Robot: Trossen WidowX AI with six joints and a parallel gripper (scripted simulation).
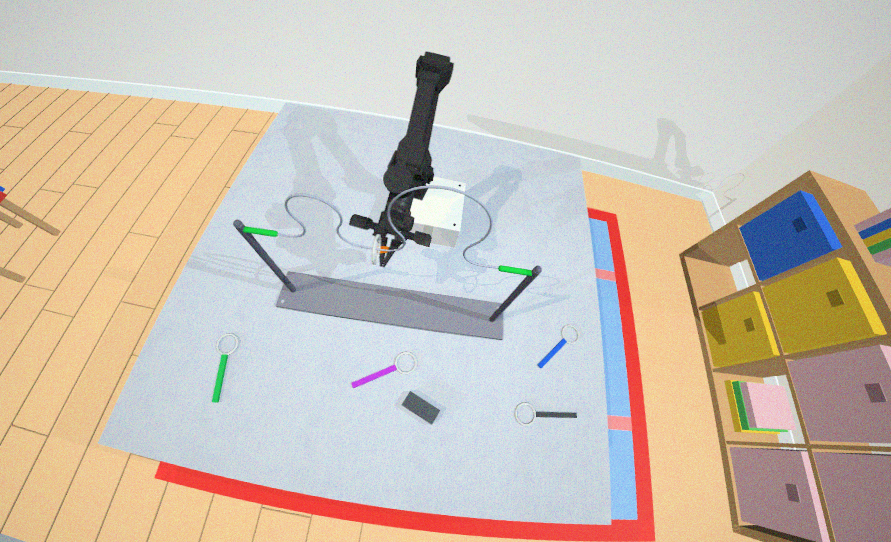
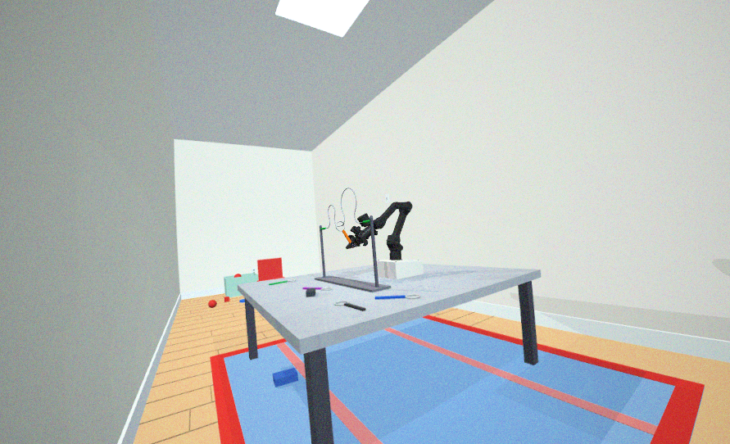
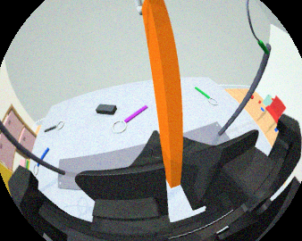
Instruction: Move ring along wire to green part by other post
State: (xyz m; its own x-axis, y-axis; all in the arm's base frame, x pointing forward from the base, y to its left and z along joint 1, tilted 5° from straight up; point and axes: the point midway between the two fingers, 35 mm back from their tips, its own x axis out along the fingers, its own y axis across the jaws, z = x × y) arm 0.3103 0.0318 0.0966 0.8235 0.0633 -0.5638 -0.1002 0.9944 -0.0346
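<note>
Right now my gripper tip is 9 cm below the orange-handled ring. Also, from my gripper tip: green-handled ring 33 cm to the right, 32 cm ahead, 19 cm below; dark block 25 cm ahead, 19 cm to the left, 18 cm below; purple-handled ring 19 cm below, 19 cm ahead, 9 cm to the left.
</note>
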